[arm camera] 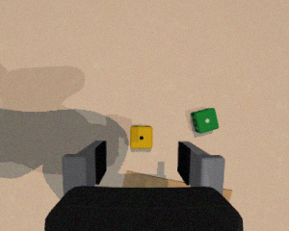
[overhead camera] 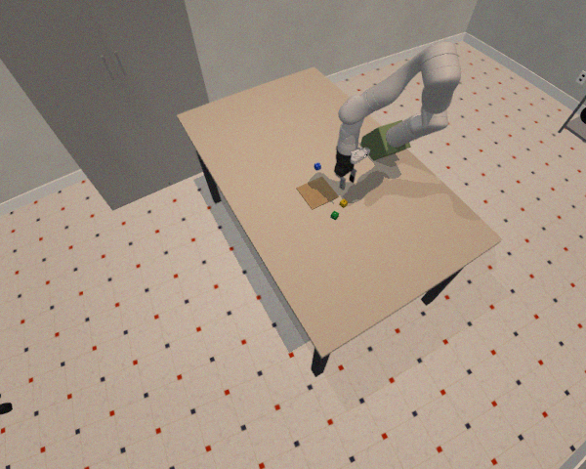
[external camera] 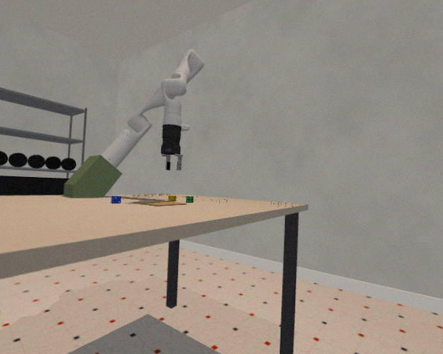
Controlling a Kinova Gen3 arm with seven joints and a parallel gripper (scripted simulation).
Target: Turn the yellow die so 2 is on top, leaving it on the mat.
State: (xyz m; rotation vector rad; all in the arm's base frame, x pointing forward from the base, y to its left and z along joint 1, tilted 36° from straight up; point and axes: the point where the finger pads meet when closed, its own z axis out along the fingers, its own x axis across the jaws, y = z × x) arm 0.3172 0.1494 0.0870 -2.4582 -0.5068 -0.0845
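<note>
Now: the yellow die 14 cm below my hand. The rest, counted from my hand: blue die (2 cm ahead, 24 cm to the right, 14 cm below); then brown mat (8 cm ahead, 10 cm to the right, 15 cm below); then green die (6 cm ahead, 5 cm to the left, 14 cm below).
</note>
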